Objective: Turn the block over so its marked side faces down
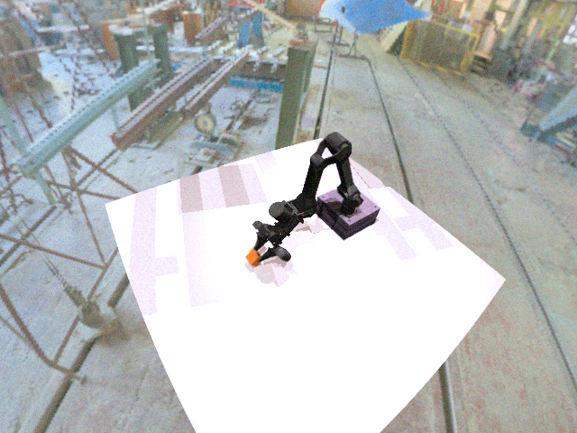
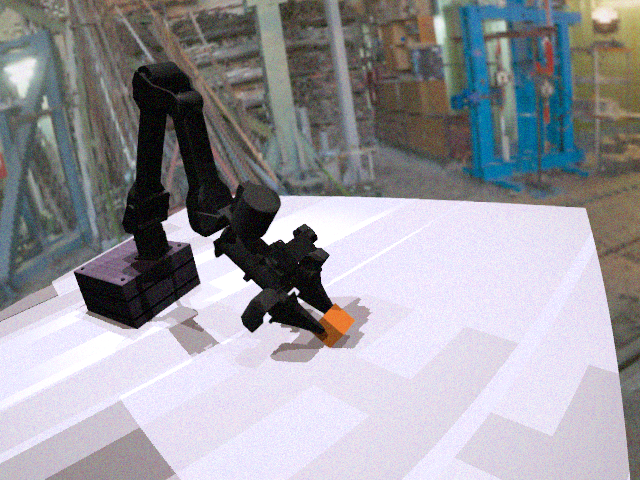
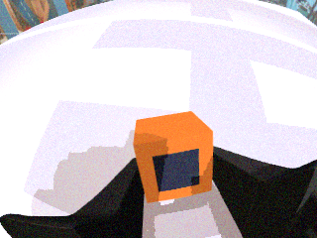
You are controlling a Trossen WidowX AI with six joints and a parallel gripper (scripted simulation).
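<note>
Now: gripper tip right at the orange block.
</note>
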